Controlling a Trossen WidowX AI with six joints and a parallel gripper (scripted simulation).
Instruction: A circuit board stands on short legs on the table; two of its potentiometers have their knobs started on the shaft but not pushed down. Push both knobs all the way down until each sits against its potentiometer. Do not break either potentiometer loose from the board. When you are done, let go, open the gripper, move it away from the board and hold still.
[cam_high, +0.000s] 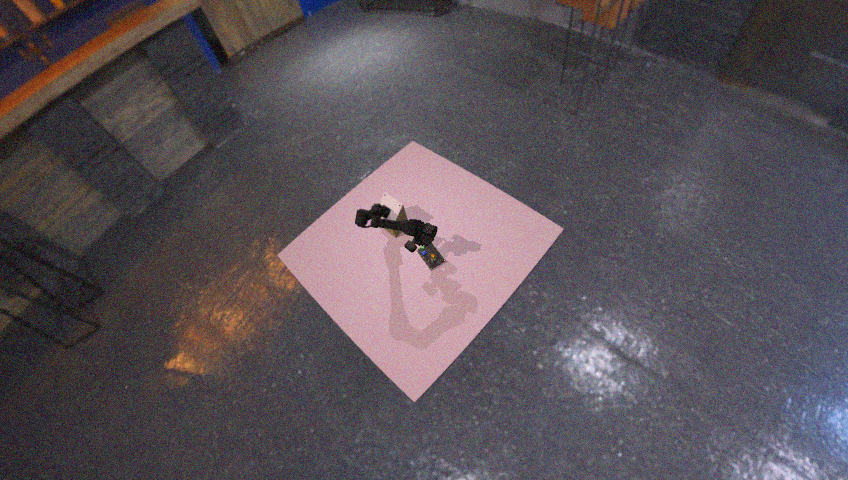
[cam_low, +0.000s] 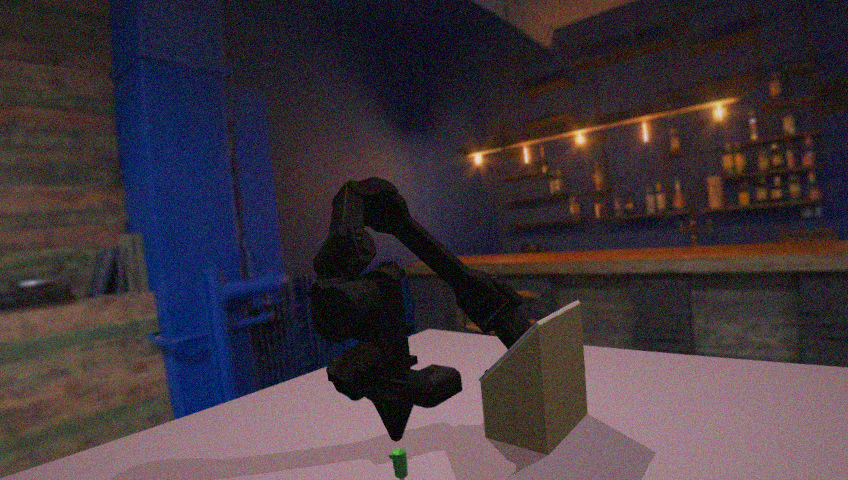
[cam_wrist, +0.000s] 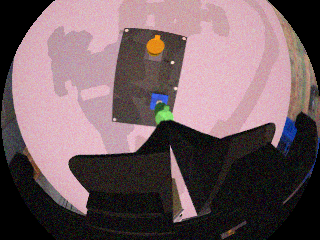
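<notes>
Right now my gripper tip is 70 mm short of the orange knob and 50 mm above it.
</notes>
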